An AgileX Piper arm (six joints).
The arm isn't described. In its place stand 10 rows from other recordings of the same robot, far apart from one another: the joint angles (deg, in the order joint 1, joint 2, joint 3, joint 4, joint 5, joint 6), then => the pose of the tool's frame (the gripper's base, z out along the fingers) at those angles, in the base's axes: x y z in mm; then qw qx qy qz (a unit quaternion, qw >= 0).
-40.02, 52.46, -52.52, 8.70, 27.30, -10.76 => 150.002 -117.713 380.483 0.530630 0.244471 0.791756 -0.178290
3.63, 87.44, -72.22, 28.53, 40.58, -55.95 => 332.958 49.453 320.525 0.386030 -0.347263 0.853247 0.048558
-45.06, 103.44, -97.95, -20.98, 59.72, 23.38 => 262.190 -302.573 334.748 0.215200 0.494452 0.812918 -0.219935
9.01, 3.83, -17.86, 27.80, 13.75, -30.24 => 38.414 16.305 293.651 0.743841 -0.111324 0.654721 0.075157
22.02, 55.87, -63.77, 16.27, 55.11, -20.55 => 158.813 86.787 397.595 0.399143 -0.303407 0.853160 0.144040
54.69, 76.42, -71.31, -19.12, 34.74, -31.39 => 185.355 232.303 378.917 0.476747 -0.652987 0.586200 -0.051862
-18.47, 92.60, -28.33, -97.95, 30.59, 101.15 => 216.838 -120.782 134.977 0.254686 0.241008 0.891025 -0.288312
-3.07, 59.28, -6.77, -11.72, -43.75, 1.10 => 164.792 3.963 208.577 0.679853 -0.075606 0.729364 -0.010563
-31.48, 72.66, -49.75, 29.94, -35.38, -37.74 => 227.354 -170.048 368.492 0.687268 0.213605 0.584004 -0.375467
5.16, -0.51, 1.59, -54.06, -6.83, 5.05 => 54.624 13.730 210.669 0.711220 -0.329961 0.567802 -0.250786
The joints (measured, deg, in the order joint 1, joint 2, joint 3, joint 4, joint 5, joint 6), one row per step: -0.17 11.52 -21.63 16.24 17.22 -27.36; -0.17 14.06 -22.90 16.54 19.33 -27.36; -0.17 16.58 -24.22 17.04 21.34 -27.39; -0.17 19.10 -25.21 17.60 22.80 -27.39; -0.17 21.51 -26.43 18.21 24.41 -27.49; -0.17 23.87 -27.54 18.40 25.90 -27.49; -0.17 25.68 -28.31 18.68 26.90 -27.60; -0.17 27.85 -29.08 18.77 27.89 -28.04; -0.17 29.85 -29.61 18.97 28.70 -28.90; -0.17 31.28 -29.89 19.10 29.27 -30.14; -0.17 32.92 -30.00 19.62 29.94 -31.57
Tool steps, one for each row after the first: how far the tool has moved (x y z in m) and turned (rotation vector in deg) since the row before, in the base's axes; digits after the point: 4 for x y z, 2 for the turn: 0.0059 0.0010 0.0014 0.15 3.29 0.65; 0.0059 0.0011 0.0017 0.33 3.12 0.68; 0.0065 0.0009 0.0004 0.47 2.92 0.54; 0.0060 0.0011 0.0014 0.42 2.71 0.62; 0.0061 0.0008 0.0008 0.12 2.66 0.49; 0.0049 0.0006 0.0002 0.13 1.97 0.39; 0.0061 0.0005 -0.0006 -0.35 2.27 0.47; 0.0058 0.0005 -0.0016 -0.61 2.11 0.59; 0.0041 0.0003 -0.0018 -1.00 1.50 0.68; 0.0046 0.0007 -0.0033 -0.76 1.93 0.85
